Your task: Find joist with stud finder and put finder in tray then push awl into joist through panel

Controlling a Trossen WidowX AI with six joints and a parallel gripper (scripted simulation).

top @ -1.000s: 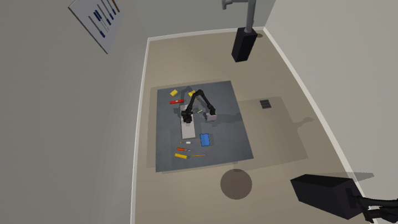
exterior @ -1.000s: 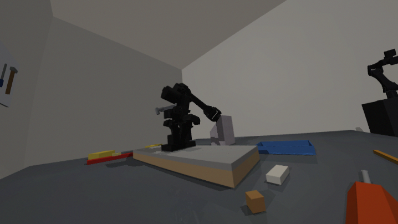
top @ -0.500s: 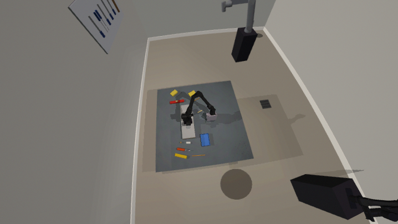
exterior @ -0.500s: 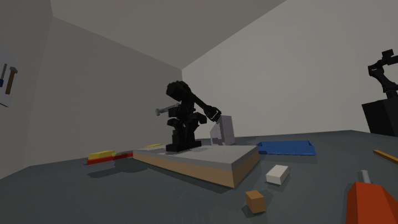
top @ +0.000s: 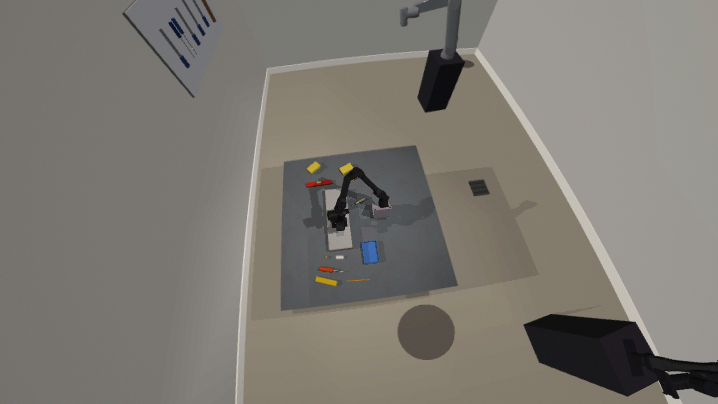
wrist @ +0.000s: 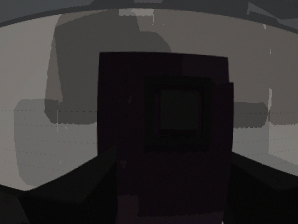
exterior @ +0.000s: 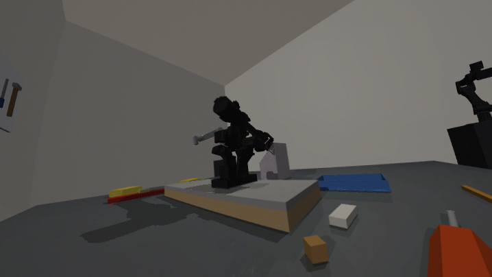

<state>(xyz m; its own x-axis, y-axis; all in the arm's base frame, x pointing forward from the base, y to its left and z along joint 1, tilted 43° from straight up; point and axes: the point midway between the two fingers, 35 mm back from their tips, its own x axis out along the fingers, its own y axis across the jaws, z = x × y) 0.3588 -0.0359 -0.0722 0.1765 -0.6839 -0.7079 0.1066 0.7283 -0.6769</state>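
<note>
Right now the white block is 4 cm ahead of my gripper tip, 26 cm to the left of it and 6 cm below it. From my gripper tip the other things lie so: awl 19 cm behind, 15 cm to the right, 6 cm below; then square light 2 cm ahead, 3 cm above; then black stud finder 1 cm ahead, 2 cm above.
</note>
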